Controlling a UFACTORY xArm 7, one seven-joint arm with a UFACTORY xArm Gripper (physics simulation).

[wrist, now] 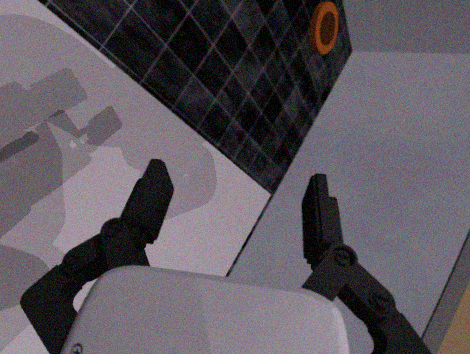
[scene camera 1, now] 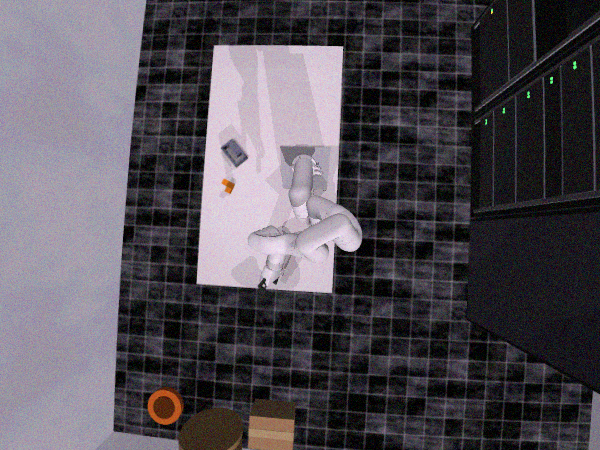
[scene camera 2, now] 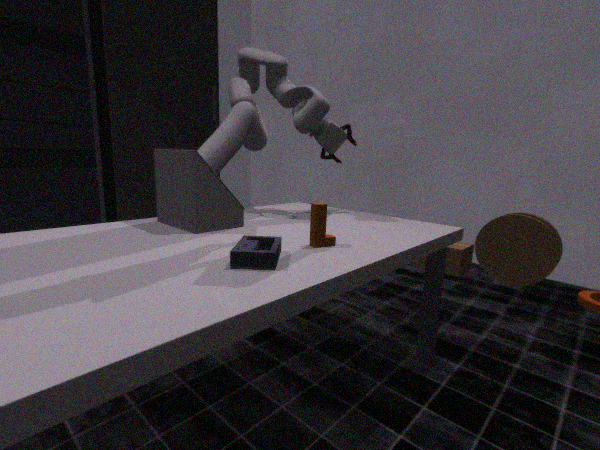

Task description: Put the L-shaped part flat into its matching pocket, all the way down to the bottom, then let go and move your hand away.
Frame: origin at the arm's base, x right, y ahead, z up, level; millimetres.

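Seen in the pictures: gripper, fingertip midpoint: [wrist: 236, 180] [scene camera 1: 267, 288] [scene camera 2: 347, 153]; arm's base at its link origin: [scene camera 1: 304, 165] [scene camera 2: 197, 174].
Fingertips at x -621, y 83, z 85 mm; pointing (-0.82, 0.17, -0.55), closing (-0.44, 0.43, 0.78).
Observation:
Offsets run from my fingertips to a thing's middle. Level surfaces: height alone.
The orange L-shaped part {dx +479, dy +338, dz -189 mm} [scene camera 1: 228, 185] [scene camera 2: 318, 225] stands upright on the white table {dz -244 mm} [scene camera 1: 215, 230] [scene camera 2: 100, 345], its long leg up and its short foot low at one side. The dark grey block with the pocket {dx +685, dy +340, dz -226 mm} [scene camera 1: 241, 161] [scene camera 2: 254, 260] lies flat on the table near the part, apart from it; its recess opens upward and is empty of the part. My gripper [scene camera 1: 269, 283] [scene camera 2: 348, 153] [wrist: 236, 180] is open and empty. It is high above the table's far end, well away from part and block. Neither of them shows in the wrist view.
The arm rises from a grey wedge-shaped base [scene camera 2: 190, 200] on the table. Dark cabinets [scene camera 1: 530, 150] stand beyond the floor at one side. An orange ring-shaped object [scene camera 1: 151, 407] [wrist: 326, 50], a brown round object [scene camera 1: 210, 430] [scene camera 2: 518, 250] and a box [scene camera 1: 271, 435] are off the table.

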